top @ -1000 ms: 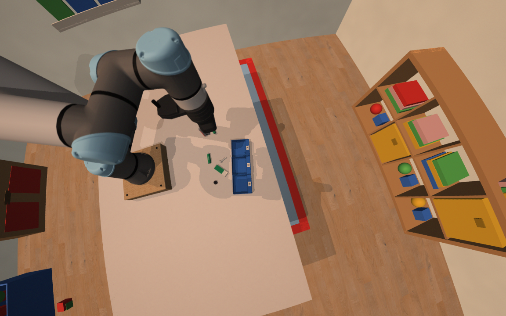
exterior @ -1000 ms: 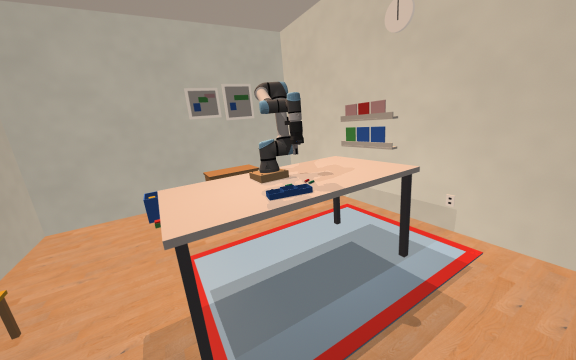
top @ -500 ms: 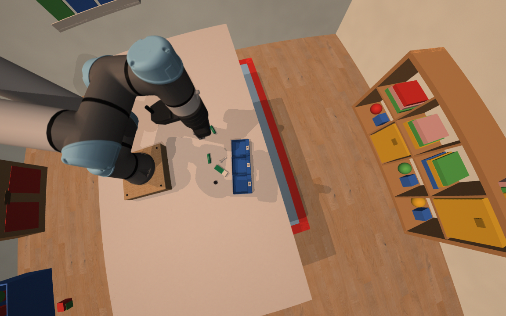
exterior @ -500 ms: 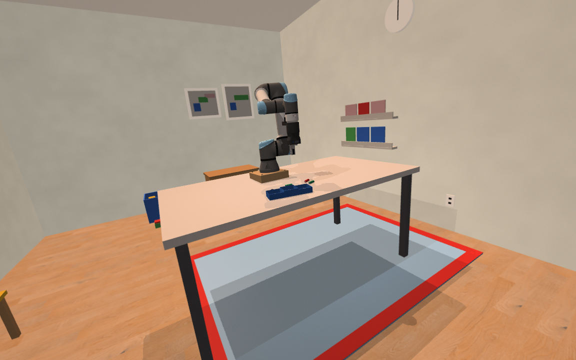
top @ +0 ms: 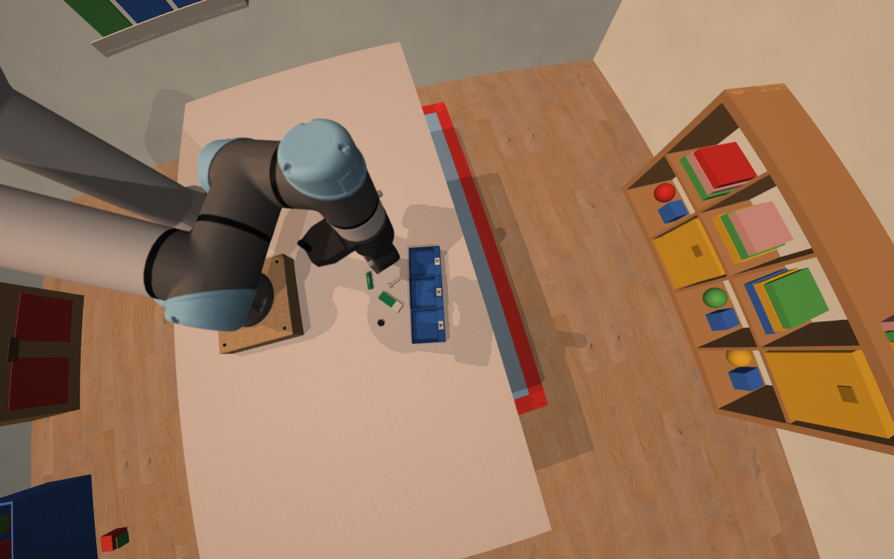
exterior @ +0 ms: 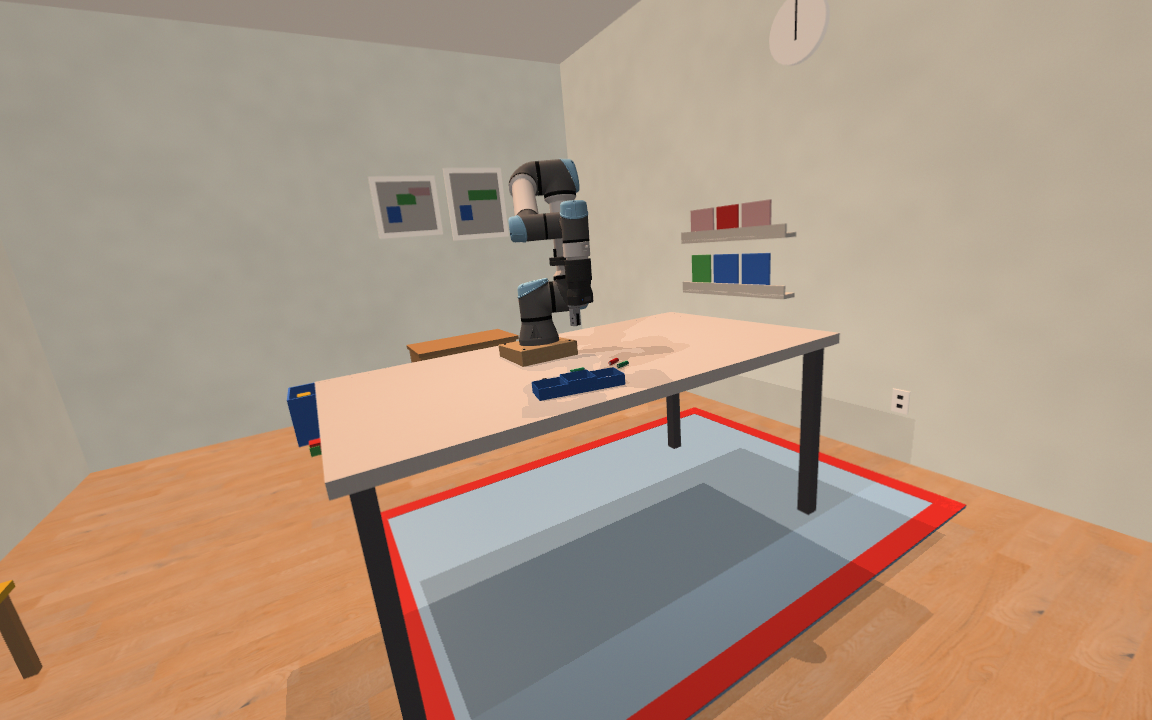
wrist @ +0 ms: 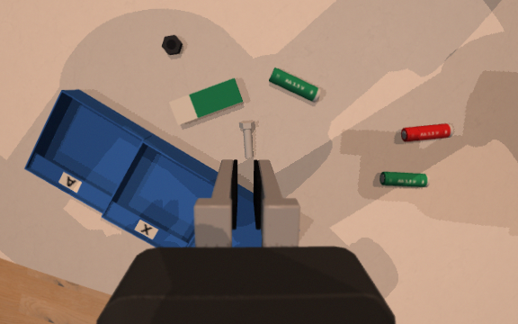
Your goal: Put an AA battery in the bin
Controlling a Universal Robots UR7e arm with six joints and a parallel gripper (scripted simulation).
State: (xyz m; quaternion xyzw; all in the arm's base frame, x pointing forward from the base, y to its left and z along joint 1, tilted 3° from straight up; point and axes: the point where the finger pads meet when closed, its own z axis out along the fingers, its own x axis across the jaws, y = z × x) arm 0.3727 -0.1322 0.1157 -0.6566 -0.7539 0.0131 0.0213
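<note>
The blue bin row is 7 cm ahead of my hand, 7 cm to the right of it and 16 cm below it. Round my hand: green-and-white block 2 cm behind, 5 cm to the right, 18 cm below; then grey bolt 18 cm below; then green AA battery 6 cm behind, 4 cm to the left, 18 cm below.
</note>
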